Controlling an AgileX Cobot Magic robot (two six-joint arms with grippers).
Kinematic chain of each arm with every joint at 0, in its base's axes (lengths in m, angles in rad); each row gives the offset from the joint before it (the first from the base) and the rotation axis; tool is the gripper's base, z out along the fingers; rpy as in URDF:
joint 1: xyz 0 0 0.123 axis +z
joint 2: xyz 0 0 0 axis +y
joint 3: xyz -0.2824 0 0.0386 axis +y
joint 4: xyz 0.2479 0 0.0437 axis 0.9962 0 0.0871
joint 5: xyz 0 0 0 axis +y
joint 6: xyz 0.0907 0 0.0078 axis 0.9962 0 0.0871
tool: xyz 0 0 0 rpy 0 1.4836 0
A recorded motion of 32 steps. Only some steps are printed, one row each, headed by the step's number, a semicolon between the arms.
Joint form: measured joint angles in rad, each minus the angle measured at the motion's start. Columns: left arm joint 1, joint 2, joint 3, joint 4, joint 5, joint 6; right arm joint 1, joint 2, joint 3, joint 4, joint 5, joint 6.
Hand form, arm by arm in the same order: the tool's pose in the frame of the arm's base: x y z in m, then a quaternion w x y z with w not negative. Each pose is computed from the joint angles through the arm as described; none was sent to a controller.
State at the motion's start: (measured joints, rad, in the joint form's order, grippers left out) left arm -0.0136 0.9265 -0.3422 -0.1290 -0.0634 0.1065; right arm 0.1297 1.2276 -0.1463 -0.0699 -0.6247 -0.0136
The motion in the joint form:
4: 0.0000 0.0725 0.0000 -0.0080 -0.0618 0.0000; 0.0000 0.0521 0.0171 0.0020 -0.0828 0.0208
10: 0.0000 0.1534 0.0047 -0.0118 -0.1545 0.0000; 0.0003 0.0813 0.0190 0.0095 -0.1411 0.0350
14: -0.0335 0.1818 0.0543 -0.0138 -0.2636 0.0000; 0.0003 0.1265 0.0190 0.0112 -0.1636 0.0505
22: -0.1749 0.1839 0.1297 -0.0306 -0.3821 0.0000; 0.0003 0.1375 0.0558 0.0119 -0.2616 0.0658
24: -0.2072 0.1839 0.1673 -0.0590 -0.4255 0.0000; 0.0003 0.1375 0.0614 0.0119 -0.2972 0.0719
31: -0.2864 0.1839 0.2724 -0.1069 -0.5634 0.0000; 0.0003 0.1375 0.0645 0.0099 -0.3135 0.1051
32: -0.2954 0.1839 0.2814 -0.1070 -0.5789 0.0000; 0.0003 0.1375 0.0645 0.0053 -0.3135 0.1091
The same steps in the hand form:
4: 0.1847 -0.0010 0.2253 0.53341 -0.01125 0.84577 -0.00427; 0.1801 0.0275 0.1642 0.56892 -0.08394 0.81700 0.04240
10: 0.1954 0.0001 0.2160 0.53610 -0.01548 0.84401 0.00085; 0.1826 0.0277 0.1634 0.57967 -0.07395 0.81005 0.04833
14: 0.1929 -0.0049 0.2051 0.54884 -0.00491 0.83591 -0.00172; 0.1850 0.0280 0.1570 0.56999 -0.06698 0.81721 0.05291
22: 0.1803 -0.0281 0.1935 0.56416 0.04280 0.82379 -0.03564; 0.1790 0.0275 0.1558 0.58969 -0.05936 0.80312 0.06111
24: 0.1735 -0.0308 0.1869 0.56527 0.04137 0.82273 -0.04330; 0.1785 0.0276 0.1578 0.60140 -0.05644 0.79433 0.06462
31: 0.1538 -0.0345 0.1712 0.57604 0.04764 0.81415 -0.05535; 0.1781 0.0277 0.1586 0.60537 -0.04405 0.79111 0.07571
32: 0.1521 -0.0352 0.1703 0.57853 0.05088 0.81209 -0.05677; 0.1780 0.0280 0.1586 0.60510 -0.04467 0.79110 0.07755

